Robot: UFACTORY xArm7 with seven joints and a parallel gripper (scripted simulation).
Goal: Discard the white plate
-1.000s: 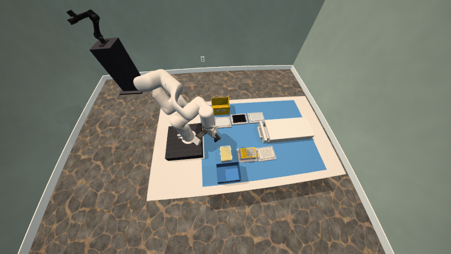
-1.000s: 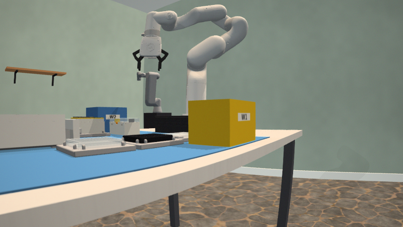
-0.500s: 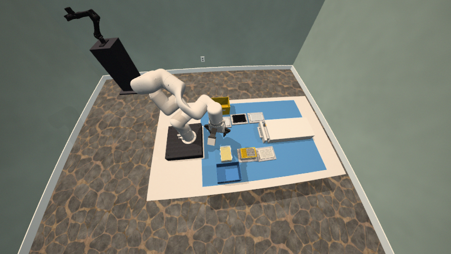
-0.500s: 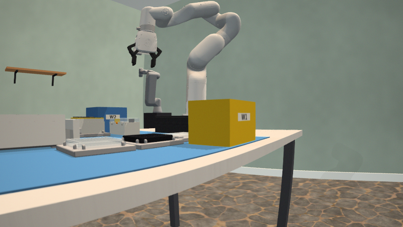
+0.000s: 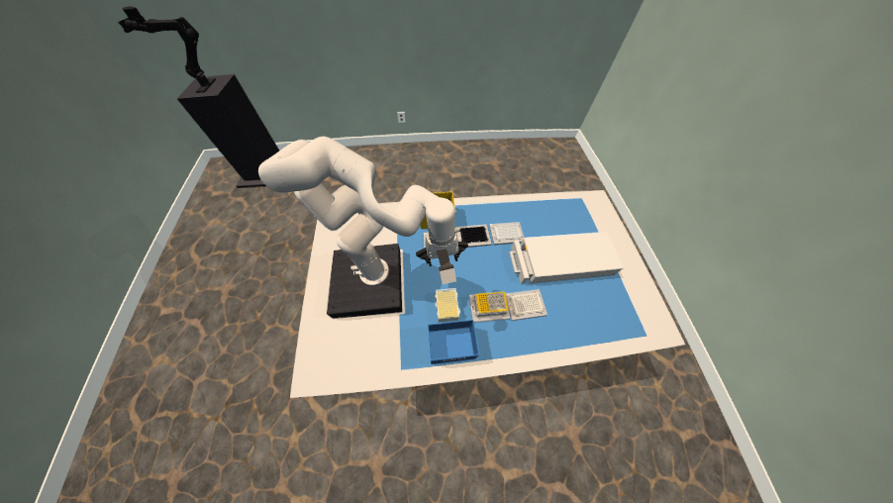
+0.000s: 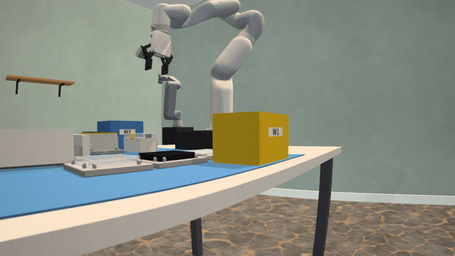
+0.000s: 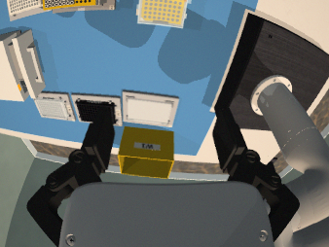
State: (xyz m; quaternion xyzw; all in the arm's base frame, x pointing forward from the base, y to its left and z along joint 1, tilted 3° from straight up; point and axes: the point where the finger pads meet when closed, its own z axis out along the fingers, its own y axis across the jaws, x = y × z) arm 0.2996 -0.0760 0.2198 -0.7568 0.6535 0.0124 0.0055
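Now: hand 37 cm short of the white plate, 29 cm above it and 9 cm to the left of it. Also, from my hand: blue bin W2 (27 cm below, 23 cm to the right, 3 cm ahead); black plate (29 cm to the left, 29 cm below, 18 cm ahead); yellow rack (25 cm below, 20 cm ahead, 9 cm to the right).
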